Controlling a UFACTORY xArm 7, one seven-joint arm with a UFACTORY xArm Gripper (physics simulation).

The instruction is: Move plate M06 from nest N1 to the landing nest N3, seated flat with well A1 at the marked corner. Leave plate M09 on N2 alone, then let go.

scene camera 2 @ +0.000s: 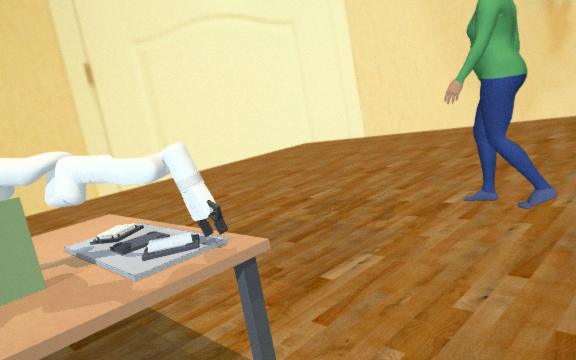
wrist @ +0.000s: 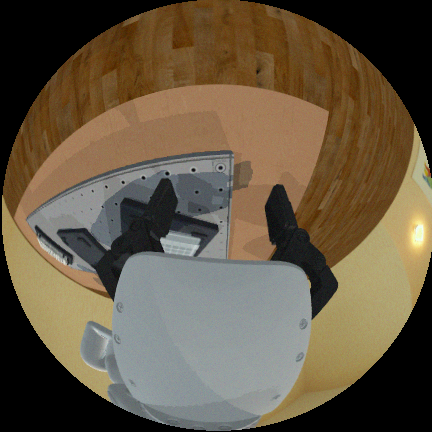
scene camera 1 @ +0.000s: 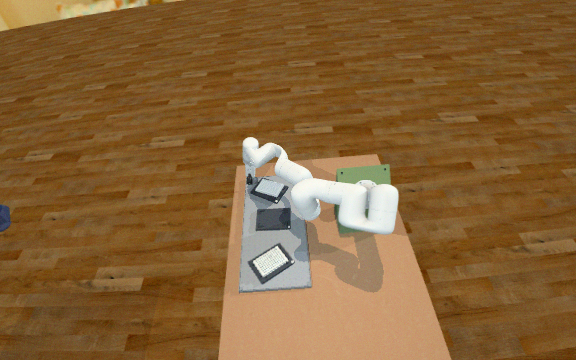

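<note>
A pale blue-white plate [scene camera 1: 270, 188] [scene camera 2: 172, 242] [wrist: 180, 245] lies on the dark nest [scene camera 1: 275, 200] [wrist: 207, 229] closest to my gripper. A cream-white plate [scene camera 1: 271, 261] [scene camera 2: 118, 231] [wrist: 52, 249] lies on the nest at the board's other end. The middle dark nest [scene camera 1: 273, 219] [scene camera 2: 137, 242] [wrist: 82, 242] carries no plate. Plate and nest labels and well A1 are not readable. My gripper [scene camera 1: 249, 179] [scene camera 2: 215, 233] [wrist: 220, 191] is open and empty, beside the pale plate's outer end above the board's edge. One finger partly hides that nest in the wrist view.
The nests stand on a grey perforated board [scene camera 1: 250, 237] [wrist: 207, 167] on the orange-brown table [scene camera 1: 330, 320] [scene camera 2: 250, 243] [wrist: 275, 125]. The arm's base stands on a green plate [scene camera 1: 362, 174] [scene camera 2: 20, 250]. A person in green and blue [scene camera 2: 502, 100] is on the floor beyond the table.
</note>
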